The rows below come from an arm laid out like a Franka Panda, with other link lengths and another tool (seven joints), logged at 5 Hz.
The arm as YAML. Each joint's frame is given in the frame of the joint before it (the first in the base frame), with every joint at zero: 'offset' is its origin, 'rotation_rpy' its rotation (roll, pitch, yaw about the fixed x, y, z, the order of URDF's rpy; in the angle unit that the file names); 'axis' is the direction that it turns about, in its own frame. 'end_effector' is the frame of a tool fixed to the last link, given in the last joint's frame.
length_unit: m
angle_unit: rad
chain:
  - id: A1
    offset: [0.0, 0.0, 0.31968]
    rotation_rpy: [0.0, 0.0, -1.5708]
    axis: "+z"
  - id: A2
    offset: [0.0, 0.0, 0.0]
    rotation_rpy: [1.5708, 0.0, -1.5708]
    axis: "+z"
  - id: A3
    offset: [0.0, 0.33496, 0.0]
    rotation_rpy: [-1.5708, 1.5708, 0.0]
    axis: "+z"
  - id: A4
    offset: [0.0, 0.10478, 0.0]
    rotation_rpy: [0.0, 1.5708, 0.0]
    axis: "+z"
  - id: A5
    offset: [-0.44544, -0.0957, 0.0]
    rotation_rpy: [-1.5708, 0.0, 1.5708]
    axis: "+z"
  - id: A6
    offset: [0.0, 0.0, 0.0]
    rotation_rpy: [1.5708, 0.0, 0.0]
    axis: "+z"
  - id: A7
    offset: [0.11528, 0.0, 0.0]
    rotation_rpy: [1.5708, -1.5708, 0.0]
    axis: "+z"
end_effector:
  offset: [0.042, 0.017, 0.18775]
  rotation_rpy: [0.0, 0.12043, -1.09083]
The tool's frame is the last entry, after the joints.
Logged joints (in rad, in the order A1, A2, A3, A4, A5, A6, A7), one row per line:
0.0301, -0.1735, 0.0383, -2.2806, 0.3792, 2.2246, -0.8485
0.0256, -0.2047, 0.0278, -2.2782, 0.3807, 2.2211, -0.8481
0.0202, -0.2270, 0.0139, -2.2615, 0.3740, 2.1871, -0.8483
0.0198, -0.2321, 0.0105, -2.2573, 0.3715, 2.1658, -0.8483
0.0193, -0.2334, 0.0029, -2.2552, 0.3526, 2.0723, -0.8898
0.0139, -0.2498, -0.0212, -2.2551, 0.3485, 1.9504, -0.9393
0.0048, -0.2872, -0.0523, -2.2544, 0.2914, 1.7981, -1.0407
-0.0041, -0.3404, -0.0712, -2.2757, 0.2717, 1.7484, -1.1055
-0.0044, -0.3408, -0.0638, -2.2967, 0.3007, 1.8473, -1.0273
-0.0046, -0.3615, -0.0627, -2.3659, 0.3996, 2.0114, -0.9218
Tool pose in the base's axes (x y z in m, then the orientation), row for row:
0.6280, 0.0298, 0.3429, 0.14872, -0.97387, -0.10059, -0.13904
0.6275, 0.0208, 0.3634, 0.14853, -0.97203, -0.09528, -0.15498
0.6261, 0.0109, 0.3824, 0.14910, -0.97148, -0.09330, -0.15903
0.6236, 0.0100, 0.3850, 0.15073, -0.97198, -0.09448, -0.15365
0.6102, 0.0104, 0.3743, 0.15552, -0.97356, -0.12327, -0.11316
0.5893, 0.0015, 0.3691, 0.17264, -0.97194, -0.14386, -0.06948
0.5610, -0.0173, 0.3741, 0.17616, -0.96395, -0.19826, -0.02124
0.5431, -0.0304, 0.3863, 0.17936, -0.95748, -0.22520, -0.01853
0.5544, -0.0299, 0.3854, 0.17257, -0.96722, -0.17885, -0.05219
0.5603, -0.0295, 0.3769, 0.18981, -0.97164, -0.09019, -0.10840
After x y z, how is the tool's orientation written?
As a quaternion, w x y z.
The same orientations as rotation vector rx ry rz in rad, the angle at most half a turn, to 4 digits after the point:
-2.7999, -0.2892, -0.3997
-2.7949, -0.2740, -0.4456
-2.7924, -0.2682, -0.4571
-2.7913, -0.2713, -0.4413
-2.7884, -0.3531, -0.3241
-2.7576, -0.4082, -0.1971
-2.7296, -0.5614, -0.0601
-2.7066, -0.6366, -0.0524
-2.7443, -0.5074, -0.1481
-2.7310, -0.2535, -0.3047

